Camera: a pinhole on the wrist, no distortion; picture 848 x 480 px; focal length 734.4 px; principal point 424.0 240.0 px. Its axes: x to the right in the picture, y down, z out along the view. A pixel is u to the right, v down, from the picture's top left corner.
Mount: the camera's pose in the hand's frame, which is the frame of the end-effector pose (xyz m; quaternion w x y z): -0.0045 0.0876 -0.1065 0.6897 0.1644 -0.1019 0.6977
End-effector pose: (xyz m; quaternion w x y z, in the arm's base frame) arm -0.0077 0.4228 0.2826 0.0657 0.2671 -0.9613 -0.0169
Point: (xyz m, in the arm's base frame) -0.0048 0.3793 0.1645
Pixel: 303.6 274.4
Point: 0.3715 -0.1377 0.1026
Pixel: outside the picture
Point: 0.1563 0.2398 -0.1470
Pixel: 247.1 416.7
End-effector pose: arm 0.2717 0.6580 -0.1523 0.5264 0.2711 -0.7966 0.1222
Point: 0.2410 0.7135 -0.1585
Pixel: 532.4 366.6
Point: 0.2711 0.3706 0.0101
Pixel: outside the picture
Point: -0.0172 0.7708 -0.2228
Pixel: outside the picture
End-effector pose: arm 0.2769 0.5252 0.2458 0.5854 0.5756 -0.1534 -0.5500
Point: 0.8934 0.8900 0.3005
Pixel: behind the camera
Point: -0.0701 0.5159 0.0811
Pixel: 54.3 357.9
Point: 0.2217 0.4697 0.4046
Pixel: outside the picture
